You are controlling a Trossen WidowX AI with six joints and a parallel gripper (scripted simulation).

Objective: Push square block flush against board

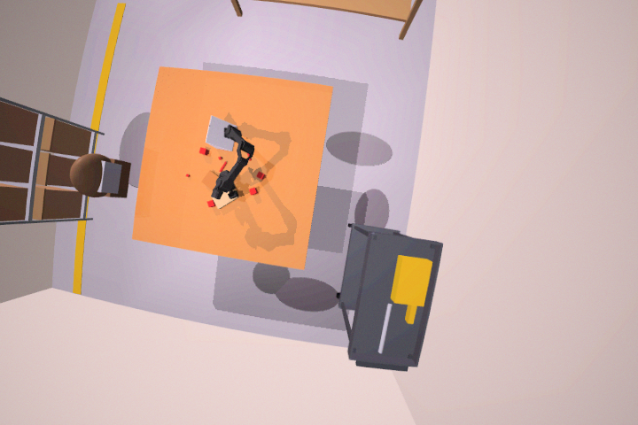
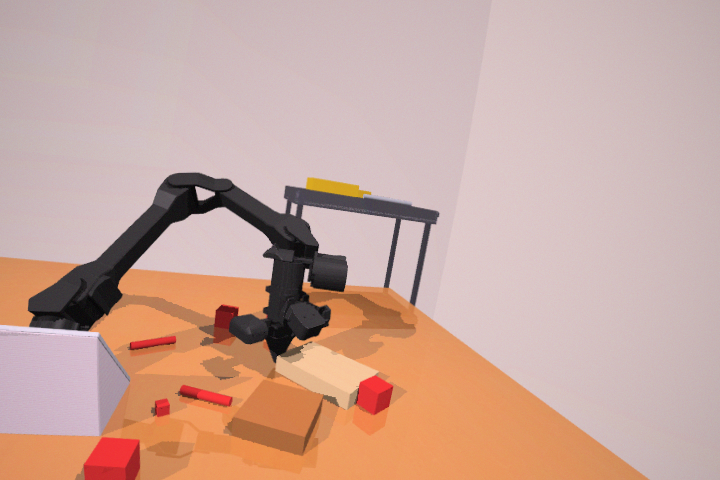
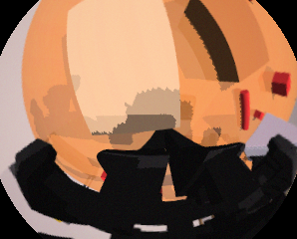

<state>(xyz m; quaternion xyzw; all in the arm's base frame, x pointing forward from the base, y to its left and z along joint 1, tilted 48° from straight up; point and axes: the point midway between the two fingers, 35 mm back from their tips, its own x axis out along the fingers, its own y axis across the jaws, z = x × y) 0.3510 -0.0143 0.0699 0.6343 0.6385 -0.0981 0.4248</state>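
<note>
The pale board lies 80 mm ahead of my gripper tip, 60 mm to the right of it and 10 mm above it. The rest, counted from my gripper tip: brown square block (160 mm to the right, 30 mm behind, 10 mm above).
</note>
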